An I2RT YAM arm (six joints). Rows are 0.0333 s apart.
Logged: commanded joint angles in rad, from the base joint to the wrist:
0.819, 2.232, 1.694, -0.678, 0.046, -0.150
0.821, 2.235, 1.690, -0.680, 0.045, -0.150
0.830, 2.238, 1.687, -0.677, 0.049, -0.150
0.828, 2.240, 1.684, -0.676, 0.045, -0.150
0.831, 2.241, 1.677, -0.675, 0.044, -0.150
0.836, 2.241, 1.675, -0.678, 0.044, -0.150
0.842, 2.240, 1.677, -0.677, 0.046, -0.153
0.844, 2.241, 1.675, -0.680, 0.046, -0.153
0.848, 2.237, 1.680, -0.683, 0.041, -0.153
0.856, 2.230, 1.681, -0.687, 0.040, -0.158
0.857, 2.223, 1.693, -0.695, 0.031, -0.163
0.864, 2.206, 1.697, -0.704, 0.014, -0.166
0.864, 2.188, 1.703, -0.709, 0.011, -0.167
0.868, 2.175, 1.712, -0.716, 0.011, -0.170
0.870, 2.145, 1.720, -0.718, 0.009, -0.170
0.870, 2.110, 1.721, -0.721, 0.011, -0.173
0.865, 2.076, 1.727, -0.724, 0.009, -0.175
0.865, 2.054, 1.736, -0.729, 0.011, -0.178
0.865, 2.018, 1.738, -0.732, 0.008, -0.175
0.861, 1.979, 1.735, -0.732, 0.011, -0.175
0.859, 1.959, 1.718, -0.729, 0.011, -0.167
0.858, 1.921, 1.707, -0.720, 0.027, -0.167
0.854, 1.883, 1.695, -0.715, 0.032, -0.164
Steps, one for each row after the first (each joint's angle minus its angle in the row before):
0.002, 0.003, -0.004, -0.002, -0.001, 0.000
0.009, 0.003, -0.003, 0.003, 0.004, 0.000
-0.002, 0.002, -0.003, 0.001, -0.004, 0.000
0.003, 0.001, -0.007, 0.001, -0.001, 0.000
0.005, 0.000, -0.002, -0.003, 0.000, 0.000
0.006, -0.001, 0.002, 0.001, 0.002, -0.003
0.002, 0.001, -0.002, -0.003, 0.000, 0.000
0.004, -0.004, 0.005, -0.003, -0.005, 0.000
0.008, -0.007, 0.001, -0.004, -0.001, -0.005
0.001, -0.007, 0.012, -0.008, -0.009, -0.005
0.007, -0.017, 0.004, -0.009, -0.017, -0.003
0.000, -0.018, 0.006, -0.005, -0.003, -0.001
0.004, -0.013, 0.009, -0.007, 0.000, -0.003
0.002, -0.030, 0.008, -0.002, -0.002, 0.000
0.000, -0.035, 0.001, -0.003, 0.002, -0.003
-0.005, -0.034, 0.006, -0.003, -0.002, -0.002
0.000, -0.022, 0.009, -0.005, 0.002, -0.003
0.000, -0.036, 0.002, -0.003, -0.003, 0.003
-0.004, -0.039, -0.003, 0.000, 0.003, 0.000
-0.002, -0.020, -0.017, 0.003, 0.000, 0.008
-0.001, -0.038, -0.011, 0.009, 0.016, 0.000
-0.004, -0.038, -0.012, 0.005, 0.005, 0.003

